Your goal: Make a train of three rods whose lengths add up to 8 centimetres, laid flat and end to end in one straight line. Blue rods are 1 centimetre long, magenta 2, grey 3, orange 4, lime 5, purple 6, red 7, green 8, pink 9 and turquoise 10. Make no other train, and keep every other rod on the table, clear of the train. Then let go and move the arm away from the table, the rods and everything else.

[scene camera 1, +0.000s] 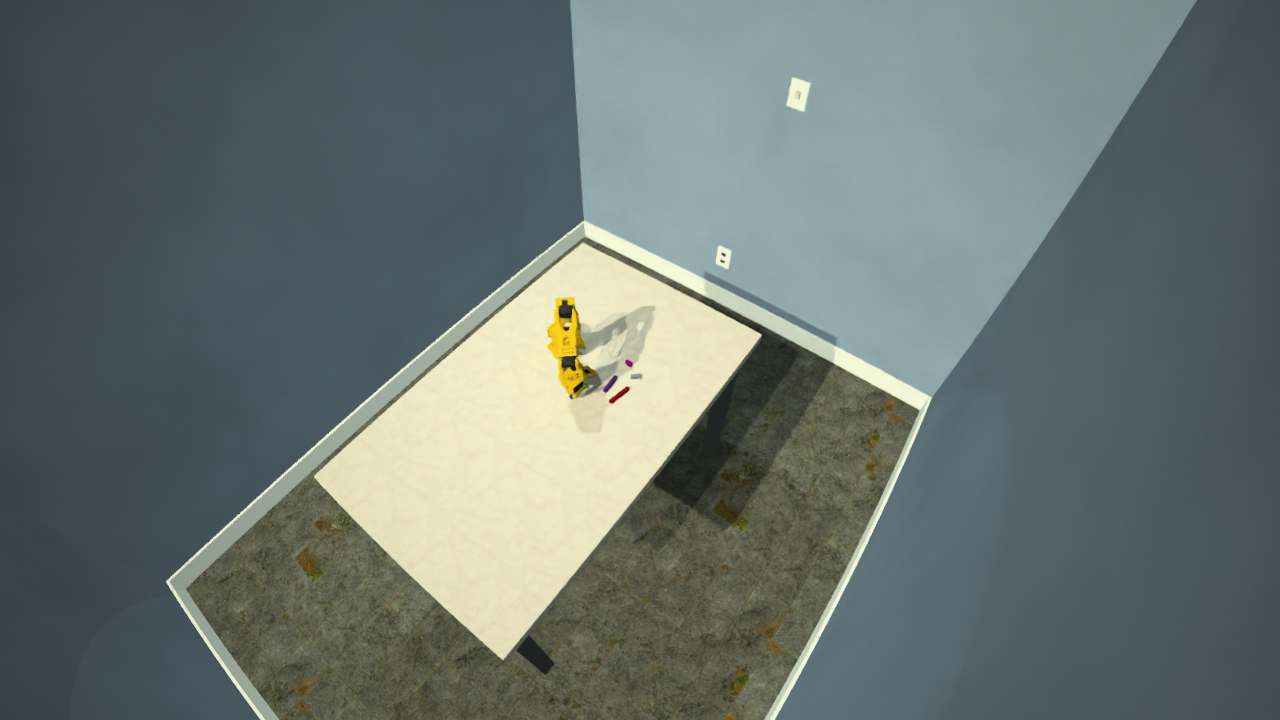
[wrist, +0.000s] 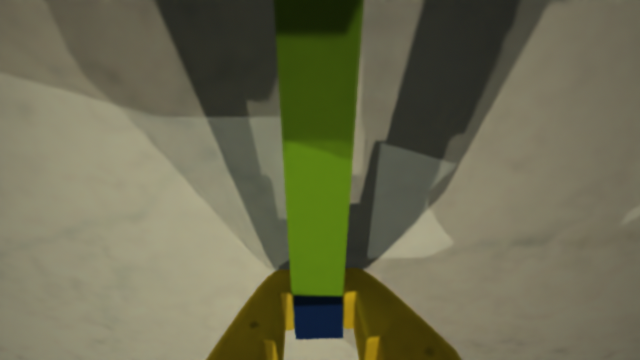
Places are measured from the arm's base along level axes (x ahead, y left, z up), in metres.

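Pixels of known places: hand at its tool point: (scene camera 1: 571, 394) (wrist: 295, 291).
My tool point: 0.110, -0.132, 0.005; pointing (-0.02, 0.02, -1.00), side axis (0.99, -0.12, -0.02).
Note:
Ahead of a thing's pixels: the offset from my tool point to its top centre, as dx, dy, dz. Level surfaces: height alone.
My gripper (scene camera 1: 575, 392) (wrist: 318, 306) is shut on the small blue rod @(+0.004, -0.004, +0.005) (wrist: 319, 321), whose two sides are pressed by the jaws. The lime rod @(+0.009, +0.028, +0.005) (scene camera 1: 583, 387) (wrist: 318, 215) lies flat, in line with the blue rod, its near end at the jaw tips and right against or very close to the blue one; contact is hard to tell. In the scene view, a purple rod @(+0.066, +0.097, +0.005) (scene camera 1: 610, 383) and a red rod @(+0.111, +0.081, +0.005) (scene camera 1: 619, 394) lie apart, roughly parallel, to the right of the gripper. A magenta rod @(+0.065, +0.190, +0.005) (scene camera 1: 629, 363) and a grey rod @(+0.109, +0.162, +0.005) (scene camera 1: 636, 376) lie beyond them.
The rods and the yellow arm (scene camera 1: 565, 338) are on the pale table @(dz -0.006) (scene camera 1: 501, 483). The table's right edge runs beyond the grey and red rods. The arm's shadow falls across the table around the lime rod. Walls stand behind the table.

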